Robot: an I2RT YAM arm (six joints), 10 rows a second.
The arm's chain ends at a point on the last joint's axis. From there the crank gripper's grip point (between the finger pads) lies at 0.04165 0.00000 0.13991 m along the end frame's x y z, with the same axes.
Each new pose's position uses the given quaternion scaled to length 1; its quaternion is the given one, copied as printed.
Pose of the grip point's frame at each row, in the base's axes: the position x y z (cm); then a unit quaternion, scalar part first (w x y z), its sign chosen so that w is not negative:
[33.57 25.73 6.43 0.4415 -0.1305 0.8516 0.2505]
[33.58 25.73 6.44 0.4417 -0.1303 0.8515 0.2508]
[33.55 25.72 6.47 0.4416 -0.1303 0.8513 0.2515]
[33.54 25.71 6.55 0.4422 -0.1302 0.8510 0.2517]
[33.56 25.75 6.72 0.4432 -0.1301 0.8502 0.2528]
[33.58 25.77 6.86 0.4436 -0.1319 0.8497 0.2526]
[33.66 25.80 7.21 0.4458 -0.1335 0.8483 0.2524]
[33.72 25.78 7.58 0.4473 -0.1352 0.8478 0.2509]
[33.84 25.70 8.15 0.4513 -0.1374 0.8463 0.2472]
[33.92 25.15 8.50 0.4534 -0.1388 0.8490 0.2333]
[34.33 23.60 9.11 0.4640 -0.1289 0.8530 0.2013]
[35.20 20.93 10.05 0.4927 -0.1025 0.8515 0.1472]
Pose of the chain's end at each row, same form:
[26.36 18.15 16.61 0.4415 -0.1305 0.8516 0.2505]
[26.37 18.15 16.62 0.4417 -0.1303 0.8515 0.2508]
[26.35 18.12 16.64 0.4416 -0.1303 0.8513 0.2515]
[26.32 18.10 16.70 0.4422 -0.1302 0.8510 0.2517]
[26.33 18.11 16.84 0.4432 -0.1301 0.8502 0.2528]
[26.35 18.13 16.98 0.4436 -0.1319 0.8497 0.2526]
[26.38 18.15 17.29 0.4458 -0.1335 0.8483 0.2524]
[26.40 18.16 17.65 0.4473 -0.1352 0.8478 0.2509]
[26.41 18.15 18.20 0.4513 -0.1374 0.8463 0.2472]
[26.35 17.95 18.69 0.4534 -0.1388 0.8490 0.2333]
[26.21 17.26 19.46 0.4640 -0.1289 0.8530 0.2013]
[25.94 16.13 20.26 0.4927 -0.1025 0.8515 0.1472]

